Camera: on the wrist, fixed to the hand. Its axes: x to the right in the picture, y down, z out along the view.
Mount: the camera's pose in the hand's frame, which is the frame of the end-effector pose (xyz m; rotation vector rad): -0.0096 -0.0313 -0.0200 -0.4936 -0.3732 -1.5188
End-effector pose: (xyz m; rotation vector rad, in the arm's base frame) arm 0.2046 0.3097 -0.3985 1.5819 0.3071 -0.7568
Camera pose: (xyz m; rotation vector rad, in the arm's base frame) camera 0.1844 0.3365 -0.4171 0.4772 1.3459 -1.8818
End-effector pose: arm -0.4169 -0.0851 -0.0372 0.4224 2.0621 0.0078
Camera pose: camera -0.4387 -0.1140 -0.0245 -1.3564 1.4755 -0.4196
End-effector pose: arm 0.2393 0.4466 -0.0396 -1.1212 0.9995 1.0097
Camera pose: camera 0.2650 0.4214 -0.0264 -1.5454 -0.5222 0.1292
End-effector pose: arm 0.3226 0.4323 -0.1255 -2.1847 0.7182 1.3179
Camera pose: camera 0.3522 0.4445 -0.1043 -1.7957 -1.3111 0.9159
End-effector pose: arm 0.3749 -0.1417 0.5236 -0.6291 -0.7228 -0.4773
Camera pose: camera 0.3590 -0.1758 0.5162 -0.5242 -1.4028 -2.0170
